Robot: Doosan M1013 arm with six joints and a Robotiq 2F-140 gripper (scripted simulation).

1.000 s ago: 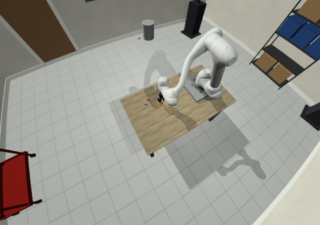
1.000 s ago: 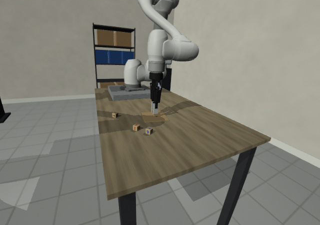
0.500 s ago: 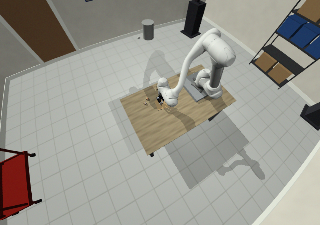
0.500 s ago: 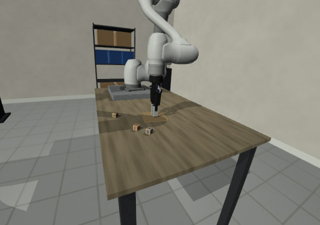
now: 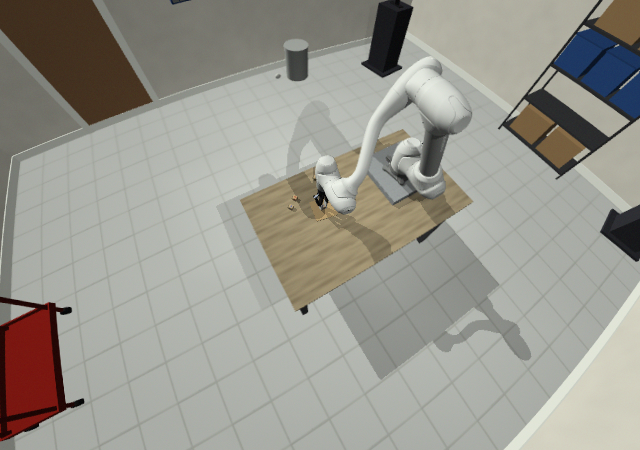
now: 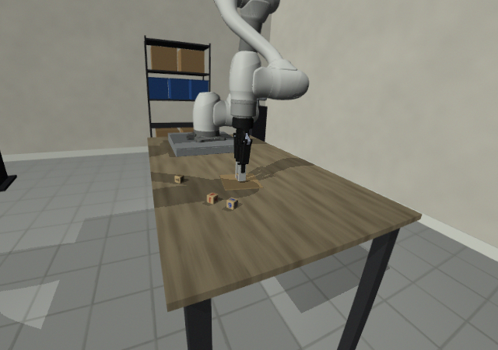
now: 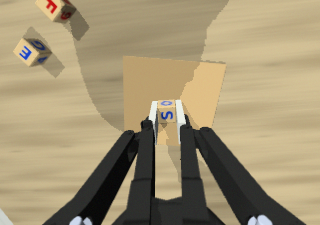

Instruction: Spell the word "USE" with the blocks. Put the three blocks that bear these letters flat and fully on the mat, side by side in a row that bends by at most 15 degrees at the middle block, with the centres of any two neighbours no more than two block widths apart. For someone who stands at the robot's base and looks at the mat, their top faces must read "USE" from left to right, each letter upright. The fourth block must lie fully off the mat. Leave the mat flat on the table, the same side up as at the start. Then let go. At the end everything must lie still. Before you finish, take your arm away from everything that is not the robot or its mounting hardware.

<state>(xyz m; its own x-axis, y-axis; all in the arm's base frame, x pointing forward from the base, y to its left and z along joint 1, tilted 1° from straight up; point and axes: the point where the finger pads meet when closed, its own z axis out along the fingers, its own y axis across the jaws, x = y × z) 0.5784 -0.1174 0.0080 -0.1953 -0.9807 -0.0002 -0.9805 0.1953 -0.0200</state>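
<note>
Now: hand 40 mm above the tan mat.
</note>
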